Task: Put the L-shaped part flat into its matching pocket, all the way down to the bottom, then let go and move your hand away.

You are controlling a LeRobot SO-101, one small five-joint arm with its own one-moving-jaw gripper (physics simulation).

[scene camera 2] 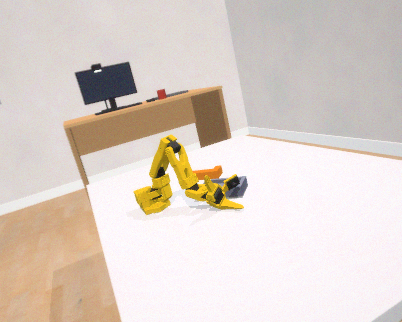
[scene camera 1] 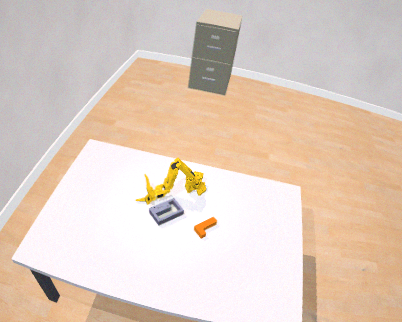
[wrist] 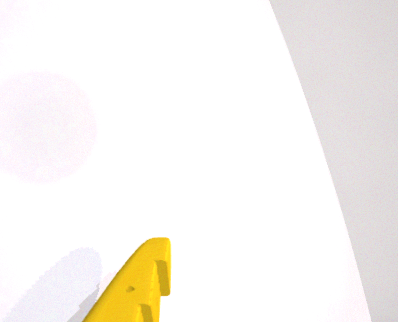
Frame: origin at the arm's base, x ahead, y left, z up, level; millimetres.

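Seen in the pictures: hand, its tool point: (scene camera 2: 242,206) (scene camera 1: 136,199) (wrist: 170,259); arm's base, origin of its link: (scene camera 2: 160,204) (scene camera 1: 194,190).
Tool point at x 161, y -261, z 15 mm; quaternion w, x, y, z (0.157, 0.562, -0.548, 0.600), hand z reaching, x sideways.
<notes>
Offsets run from my tool point to a thing's middle. Level surfaces: height alone.
The orange L-shaped part @(dx +63, dy +365, dz +0 mm) (scene camera 1: 200,228) (scene camera 2: 210,173) lies on the table, apart from the grey pocket block @(dx +28, dy +160, dz +3 mm) (scene camera 1: 171,218) (scene camera 2: 242,187) and to its right in scene camera 1. The block has a raised rim and a recess with no orange part in it. My gripper (scene camera 1: 141,188) (scene camera 2: 225,192) is fully open and empty, low over the table beside the block, on the left and back side in scene camera 1. In the wrist view one notched jaw (wrist: 145,285) shows; the moving jaw is out of the picture. The arm partly hides the part and block in scene camera 2.
The white table @(dz -15 mm) (scene camera 1: 100,235) (scene camera 2: 300,250) (wrist: 200,150) carries the arm's yellow base (scene camera 1: 196,184) (scene camera 2: 152,200). The table edge shows at the right in the wrist view. Beyond the table are a filing cabinet (scene camera 1: 214,55) and a wooden desk (scene camera 2: 135,130) with a monitor (scene camera 2: 106,84).
</notes>
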